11 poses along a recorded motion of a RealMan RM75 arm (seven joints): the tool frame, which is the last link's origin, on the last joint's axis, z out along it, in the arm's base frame.
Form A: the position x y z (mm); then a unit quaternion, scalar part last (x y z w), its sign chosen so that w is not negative.
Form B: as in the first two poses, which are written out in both.
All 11 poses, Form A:
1: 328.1 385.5 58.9 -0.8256 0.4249 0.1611 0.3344
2: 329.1 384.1 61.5 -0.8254 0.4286 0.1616 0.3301
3: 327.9 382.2 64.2 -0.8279 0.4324 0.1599 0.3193
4: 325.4 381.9 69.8 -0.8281 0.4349 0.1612 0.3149
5: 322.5 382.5 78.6 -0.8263 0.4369 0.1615 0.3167
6: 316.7 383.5 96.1 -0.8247 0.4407 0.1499 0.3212
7: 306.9 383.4 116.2 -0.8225 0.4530 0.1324 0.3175
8: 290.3 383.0 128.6 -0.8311 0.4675 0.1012 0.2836
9: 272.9 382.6 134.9 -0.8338 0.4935 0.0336 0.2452
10: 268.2 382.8 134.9 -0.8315 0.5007 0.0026 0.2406
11: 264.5 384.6 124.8 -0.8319 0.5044 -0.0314 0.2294
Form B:
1: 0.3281 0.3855 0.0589 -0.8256 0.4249 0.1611 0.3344
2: 0.3291 0.3841 0.0615 -0.8254 0.4286 0.1616 0.3301
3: 0.3279 0.3822 0.0642 -0.8279 0.4324 0.1599 0.3193
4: 0.3254 0.3819 0.0698 -0.8281 0.4349 0.1612 0.3149
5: 0.3225 0.3825 0.0786 -0.8263 0.4369 0.1615 0.3167
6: 0.3167 0.3835 0.0961 -0.8247 0.4407 0.1499 0.3212
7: 0.3069 0.3834 0.1162 -0.8225 0.4530 0.1324 0.3175
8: 0.2903 0.3830 0.1286 -0.8311 0.4675 0.1012 0.2836
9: 0.2729 0.3826 0.1349 -0.8338 0.4935 0.0336 0.2452
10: 0.2682 0.3828 0.1349 -0.8315 0.5007 0.0026 0.2406
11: 0.2645 0.3846 0.1248 -0.8319 0.5044 -0.0314 0.2294
